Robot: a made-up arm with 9 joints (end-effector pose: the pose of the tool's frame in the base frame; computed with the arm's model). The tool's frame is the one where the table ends.
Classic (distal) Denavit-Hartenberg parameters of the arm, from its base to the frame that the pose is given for. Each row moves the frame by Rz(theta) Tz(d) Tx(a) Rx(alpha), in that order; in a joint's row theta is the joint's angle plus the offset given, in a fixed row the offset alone. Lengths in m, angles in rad.
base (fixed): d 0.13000, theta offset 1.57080, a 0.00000, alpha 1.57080
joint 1: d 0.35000, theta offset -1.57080, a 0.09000, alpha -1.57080
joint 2: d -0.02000, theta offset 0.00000, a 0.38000, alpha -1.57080
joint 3: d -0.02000, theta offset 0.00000, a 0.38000, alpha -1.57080
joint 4: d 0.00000, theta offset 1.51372, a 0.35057, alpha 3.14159
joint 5: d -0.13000, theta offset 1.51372, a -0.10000, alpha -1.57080
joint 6: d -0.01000, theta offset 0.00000, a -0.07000, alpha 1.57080
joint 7: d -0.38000, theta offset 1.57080, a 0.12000, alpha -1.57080
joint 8: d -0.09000, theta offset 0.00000, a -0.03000, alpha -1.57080
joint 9: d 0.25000, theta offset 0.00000, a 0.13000, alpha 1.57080
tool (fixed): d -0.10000, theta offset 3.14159, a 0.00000, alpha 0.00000
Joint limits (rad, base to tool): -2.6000..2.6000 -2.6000..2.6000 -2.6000..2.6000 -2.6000..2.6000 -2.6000..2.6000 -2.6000..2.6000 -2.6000..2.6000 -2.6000..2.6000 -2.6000..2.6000
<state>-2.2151 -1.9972 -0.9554 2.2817 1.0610 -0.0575 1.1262 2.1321 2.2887</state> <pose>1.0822 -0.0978 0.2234 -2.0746 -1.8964 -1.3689</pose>
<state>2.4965 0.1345 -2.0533 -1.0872 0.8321 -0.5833 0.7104 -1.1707 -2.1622</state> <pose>0.5883 -0.1015 1.3401 -1.6790 -0.1980 1.6381</pose>
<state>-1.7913 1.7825 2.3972 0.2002 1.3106 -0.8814 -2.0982 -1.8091 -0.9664</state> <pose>0.4149 -0.3252 0.5616 -1.8710 0.1642 -0.3928</pose>
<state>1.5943 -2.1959 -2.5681 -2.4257 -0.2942 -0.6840 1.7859 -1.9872 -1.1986</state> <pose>0.3712 0.1330 0.9672 -0.5255 0.3597 -1.1247</pose>
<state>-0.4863 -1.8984 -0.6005 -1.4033 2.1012 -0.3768 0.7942 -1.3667 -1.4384</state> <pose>1.8272 0.3843 0.6000 0.6889 -1.2392 2.1129</pose>
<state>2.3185 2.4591 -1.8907 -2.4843 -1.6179 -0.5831 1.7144 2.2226 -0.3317</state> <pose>0.3625 -0.8878 0.1469 -0.5252 -0.0088 2.0317</pose>
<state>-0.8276 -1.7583 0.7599 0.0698 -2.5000 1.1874 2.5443 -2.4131 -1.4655</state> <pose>1.0633 -0.2015 0.4677 2.1088 0.3382 0.3909</pose>
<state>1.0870 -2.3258 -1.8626 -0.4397 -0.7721 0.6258 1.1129 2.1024 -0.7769</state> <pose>0.7149 -0.3534 0.8039 -1.6550 -1.6808 0.9230</pose>
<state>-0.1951 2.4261 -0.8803 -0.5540 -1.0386 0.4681 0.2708 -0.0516 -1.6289</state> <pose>-0.2231 -0.1246 0.8700 -0.4652 -2.2193 0.7859</pose>
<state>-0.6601 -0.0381 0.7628 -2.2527 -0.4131 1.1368 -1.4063 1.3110 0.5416</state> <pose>0.6688 -1.3689 -0.1780 0.1013 1.3969 1.5271</pose>
